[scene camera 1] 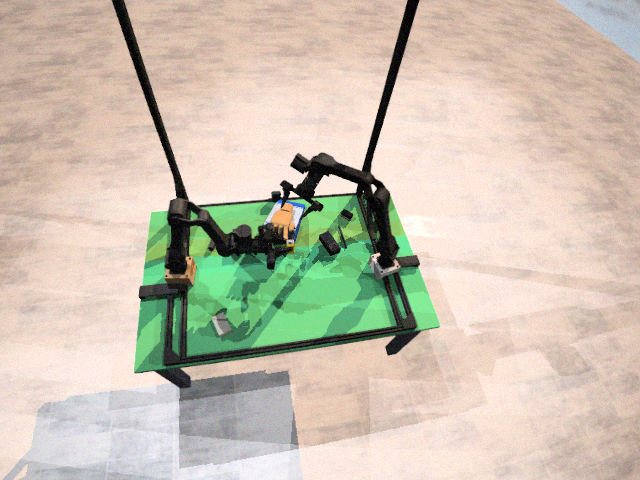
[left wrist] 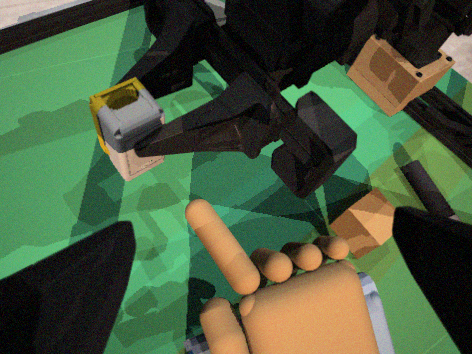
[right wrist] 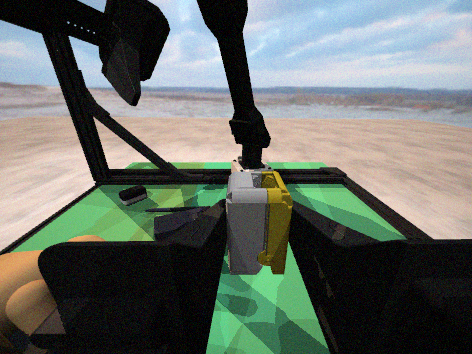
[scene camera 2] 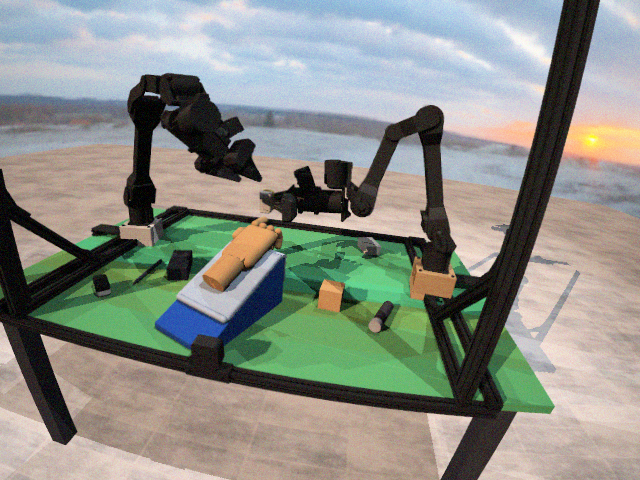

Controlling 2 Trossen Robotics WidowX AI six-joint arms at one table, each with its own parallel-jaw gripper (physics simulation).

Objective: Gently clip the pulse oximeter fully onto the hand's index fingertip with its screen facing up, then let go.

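Where they show: left gripper, fingertip midpoint: [scene camera 1: 290, 214] [left wrist: 264, 227] [right wrist: 38, 82] [scene camera 2: 250, 180]; right gripper, fingertip midpoint: [scene camera 1: 292, 245] [left wrist: 118, 129] [right wrist: 255, 205] [scene camera 2: 264, 198]; left arm's base, origin of the base link: [scene camera 1: 385, 261] [right wrist: 251, 164] [scene camera 2: 141, 222]; right arm's base, origin of the base link: [scene camera 1: 178, 267] [left wrist: 413, 49] [scene camera 2: 434, 267].
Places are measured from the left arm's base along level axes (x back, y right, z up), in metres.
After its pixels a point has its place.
Observation:
The wooden hand [scene camera 1: 283, 217] {x -0.369, y 0.308, z 0.089 m} [scene camera 2: 253, 245] {x -0.386, y 0.334, z 0.084 m} [left wrist: 305, 310] {x -0.387, y 0.281, z 0.103 m} [right wrist: 20, 275] {x -0.386, y 0.267, z 0.103 m} lies on a blue wedge [scene camera 2: 258, 304] {x -0.403, y 0.394, z -0.020 m} with a pale top. Its index finger [left wrist: 220, 245] sticks out bare. The grey and yellow pulse oximeter [scene camera 2: 265, 201] [left wrist: 132, 120] {x -0.393, y 0.148, z 0.154 m} [right wrist: 245, 230] {x -0.413, y 0.147, z 0.134 m} is held in the air beyond the fingertip, apart from it. My right gripper [scene camera 2: 269, 200] {x -0.393, y 0.135, z 0.134 m} [right wrist: 255, 205] {x -0.393, y 0.135, z 0.134 m} is shut on it, one finger on the grey half and one on the yellow half. I cannot tell where its screen is. My left gripper [scene camera 1: 294, 210] {x -0.366, y 0.235, z 0.199 m} [scene camera 2: 249, 179] {x -0.366, y 0.235, z 0.199 m} [left wrist: 264, 227] {x -0.366, y 0.235, z 0.199 m} is open and empty above the hand.
A black box [scene camera 1: 329, 242] {x -0.187, y 0.188, z -0.025 m} [scene camera 2: 179, 264] {x -0.191, y 0.225, z -0.025 m}, a pen [scene camera 2: 147, 272] {x -0.105, y 0.227, z -0.052 m} and a small black-and-white block [scene camera 2: 101, 285] {x -0.046, y 0.343, z -0.029 m} [right wrist: 133, 195] {x -0.048, y 0.315, z -0.036 m} lie to one side. An orange cube [scene camera 2: 330, 296] {x -0.557, y 0.348, z -0.022 m} [left wrist: 367, 222] {x -0.548, y 0.318, z -0.009 m}, a dark cylinder [scene camera 2: 381, 316] {x -0.662, y 0.405, z -0.033 m} [left wrist: 427, 185] {x -0.672, y 0.370, z -0.035 m} and a grey block [scene camera 1: 221, 324] {x -0.736, y -0.021, z -0.029 m} [scene camera 2: 368, 246] {x -0.723, y 0.024, z -0.030 m} also lie on the table.

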